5 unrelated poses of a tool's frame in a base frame.
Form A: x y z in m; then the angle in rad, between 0 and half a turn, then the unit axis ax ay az.
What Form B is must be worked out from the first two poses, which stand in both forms.
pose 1, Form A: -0.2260, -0.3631, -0.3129, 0.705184, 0.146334, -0.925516, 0.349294
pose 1, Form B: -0.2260, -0.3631, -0.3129, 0.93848, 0.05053, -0.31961, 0.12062
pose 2, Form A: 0.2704, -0.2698, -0.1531, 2.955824, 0.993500, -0.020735, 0.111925
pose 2, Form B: 0.2704, -0.2698, -0.1531, 0.09275, 0.98922, -0.02065, 0.11144
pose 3, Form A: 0.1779, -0.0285, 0.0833, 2.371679, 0.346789, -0.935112, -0.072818
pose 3, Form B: 0.1779, -0.0285, 0.0833, 0.37552, 0.32141, -0.86668, -0.06749
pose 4, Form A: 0.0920, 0.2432, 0.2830, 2.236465, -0.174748, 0.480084, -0.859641
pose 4, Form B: 0.0920, 0.2432, 0.2830, 0.43727, -0.15716, 0.43175, -0.77310
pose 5, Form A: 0.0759, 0.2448, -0.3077, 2.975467, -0.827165, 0.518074, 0.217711
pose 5, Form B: 0.0759, 0.2448, -0.3077, 0.08297, -0.82431, 0.51629, 0.21696
